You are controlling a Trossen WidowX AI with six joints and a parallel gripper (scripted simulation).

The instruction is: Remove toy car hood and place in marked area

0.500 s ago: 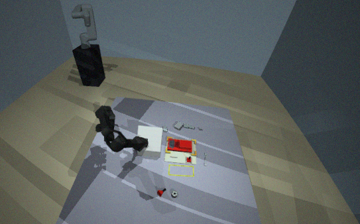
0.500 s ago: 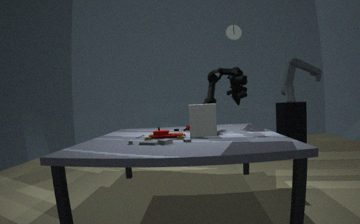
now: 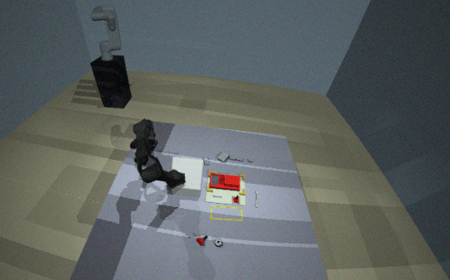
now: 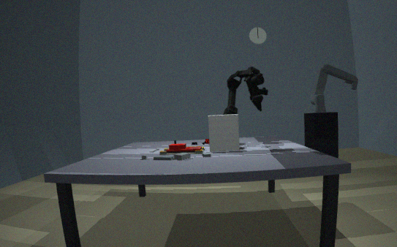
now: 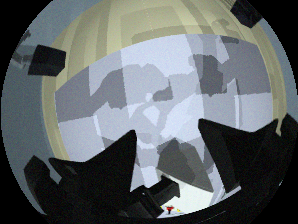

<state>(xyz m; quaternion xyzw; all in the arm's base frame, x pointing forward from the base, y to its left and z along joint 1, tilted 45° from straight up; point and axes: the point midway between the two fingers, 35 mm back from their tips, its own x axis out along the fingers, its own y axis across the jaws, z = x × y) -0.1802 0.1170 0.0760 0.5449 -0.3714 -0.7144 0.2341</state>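
Right now the hood is 52 cm ahead of my gripper tip, 5 cm to the left of it and 19 cm below it. From my gripper tip the other things lie so: grey wheel (44 cm ahead, 34 cm to the right, 22 cm below); thin rod (69 cm ahead, 6 cm to the right, 23 cm below).
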